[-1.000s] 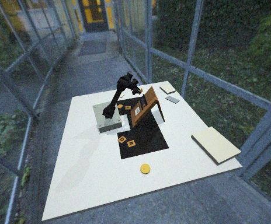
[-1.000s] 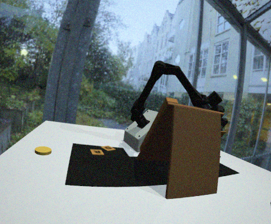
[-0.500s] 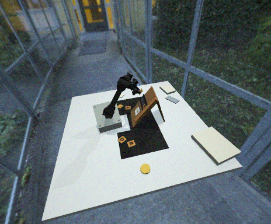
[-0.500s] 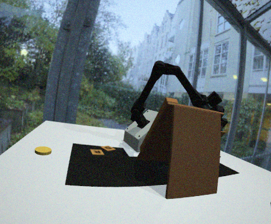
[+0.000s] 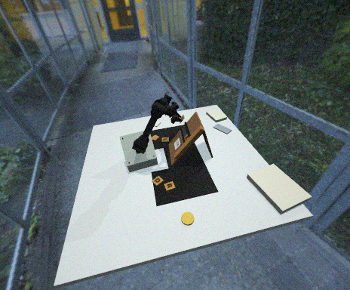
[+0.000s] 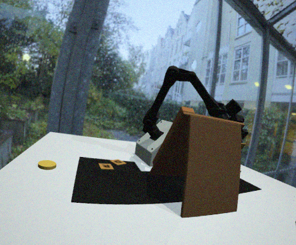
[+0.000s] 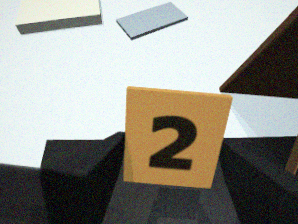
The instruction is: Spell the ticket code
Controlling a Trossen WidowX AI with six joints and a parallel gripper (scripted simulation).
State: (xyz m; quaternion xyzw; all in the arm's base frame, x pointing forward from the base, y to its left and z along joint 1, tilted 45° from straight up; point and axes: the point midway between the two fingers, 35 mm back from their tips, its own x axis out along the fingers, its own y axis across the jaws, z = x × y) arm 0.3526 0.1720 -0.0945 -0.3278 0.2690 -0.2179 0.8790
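The white ticket is 170 mm to the right of my gripper tip, 100 mm behind it and 90 mm below it. Round my gripper tip: orange tile marked l: 170 mm below, 150 mm behind, 10 mm to the left; black mat: 200 mm to the right, 180 mm behind, 170 mm below; orange tile marked 2: right at my gripper tip.
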